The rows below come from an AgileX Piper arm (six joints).
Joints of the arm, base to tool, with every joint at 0 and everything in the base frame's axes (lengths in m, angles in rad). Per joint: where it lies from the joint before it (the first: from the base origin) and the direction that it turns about. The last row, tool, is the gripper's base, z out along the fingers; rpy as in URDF.
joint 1: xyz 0 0 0.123 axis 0 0 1
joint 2: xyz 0 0 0 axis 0 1 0
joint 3: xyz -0.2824 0 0.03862 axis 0 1 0
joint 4: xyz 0.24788 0 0.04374 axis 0.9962 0 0.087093
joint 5: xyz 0 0 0 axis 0 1 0
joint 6: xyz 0.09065 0 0.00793 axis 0.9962 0 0.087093
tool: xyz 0 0 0 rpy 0 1.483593 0
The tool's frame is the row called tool.
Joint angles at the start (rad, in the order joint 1, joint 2, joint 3, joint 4, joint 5, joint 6):
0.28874, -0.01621, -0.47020, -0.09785, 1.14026, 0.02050
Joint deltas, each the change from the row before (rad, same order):
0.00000, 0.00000, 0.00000, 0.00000, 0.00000, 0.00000
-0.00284, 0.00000, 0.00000, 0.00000, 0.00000, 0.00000
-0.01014, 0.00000, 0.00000, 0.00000, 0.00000, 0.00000
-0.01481, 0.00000, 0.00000, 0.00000, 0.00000, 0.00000
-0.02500, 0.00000, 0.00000, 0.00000, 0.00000, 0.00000
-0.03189, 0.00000, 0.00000, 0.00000, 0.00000, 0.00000
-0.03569, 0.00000, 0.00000, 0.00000, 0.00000, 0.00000
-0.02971, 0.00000, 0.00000, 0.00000, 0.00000, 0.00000
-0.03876, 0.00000, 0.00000, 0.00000, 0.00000, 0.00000
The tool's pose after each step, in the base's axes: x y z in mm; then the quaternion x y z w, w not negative. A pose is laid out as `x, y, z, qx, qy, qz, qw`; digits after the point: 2 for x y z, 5 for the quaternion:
-5.12, -9.95, 263.07, -0.11361, 0.86814, 0.02583, 0.48245
-5.15, -9.93, 263.07, -0.11238, 0.86830, 0.02514, 0.48248
-5.25, -9.88, 263.07, -0.10797, 0.86886, 0.02270, 0.48261
-5.40, -9.80, 263.07, -0.10154, 0.86964, 0.01912, 0.48276
-5.64, -9.66, 263.07, -0.09066, 0.87084, 0.01309, 0.48296
-5.95, -9.48, 263.07, -0.07676, 0.87217, 0.00538, 0.48311
-6.28, -9.26, 263.07, -0.06119, 0.87340, -0.00324, 0.48313
-6.55, -9.07, 263.07, -0.04821, 0.87422, -0.01041, 0.48303
-6.90, -8.81, 263.07, -0.03126, 0.87499, -0.01977, 0.48273

